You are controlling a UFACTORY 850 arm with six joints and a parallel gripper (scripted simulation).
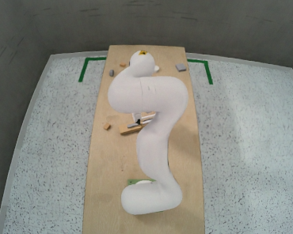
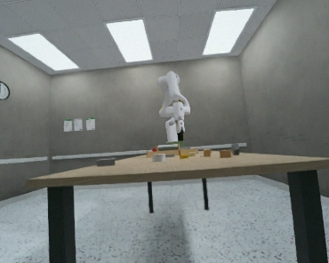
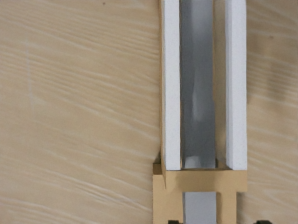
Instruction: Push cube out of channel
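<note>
My hand is 22 cm to the left of the red piece, 8 cm short of it and 8 cm above it. Round my hand: wooden channel: 11 cm to the right, 8 cm below, 4 cm ahead; long grey bar: 14 cm to the right, 8 cm below, 5 cm ahead; grey rod: 8 cm below.
</note>
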